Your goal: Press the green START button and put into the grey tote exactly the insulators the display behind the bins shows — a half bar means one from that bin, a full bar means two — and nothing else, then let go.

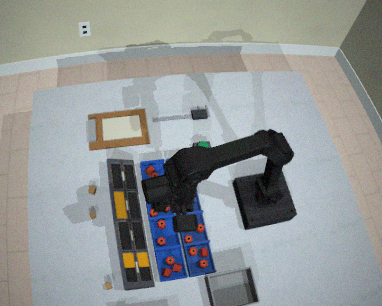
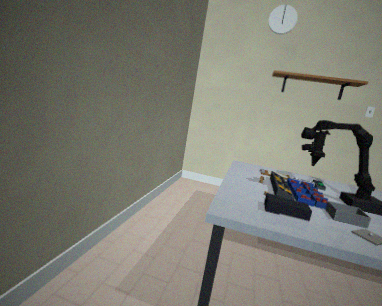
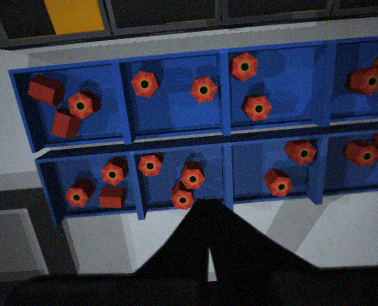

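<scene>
My gripper (image 2: 314,162) (image 3: 206,208) is shut and empty, above the outer edge of the nearer row of blue bins (image 1: 162,253) (image 3: 226,95). Red insulators (image 3: 145,83) (image 1: 161,224) lie in the bins, several upright and some tipped. The dark display (image 1: 130,244) behind the bins has a full yellow bar in the left window of its second section and half bars in both windows of its end section nearest the tote. The grey tote (image 1: 253,284) (image 2: 348,215) shows no insulator in its visible part. The green START button (image 1: 203,144) is partly hidden by the arm.
A wooden frame (image 1: 143,125) and a dark block (image 1: 199,113) with a strip lie beyond the bins. Small wooden blocks (image 1: 92,190) (image 1: 108,285) lie behind the display. A black box (image 2: 287,207) stands by its end. A flat grey plate (image 2: 367,236) lies near the tote.
</scene>
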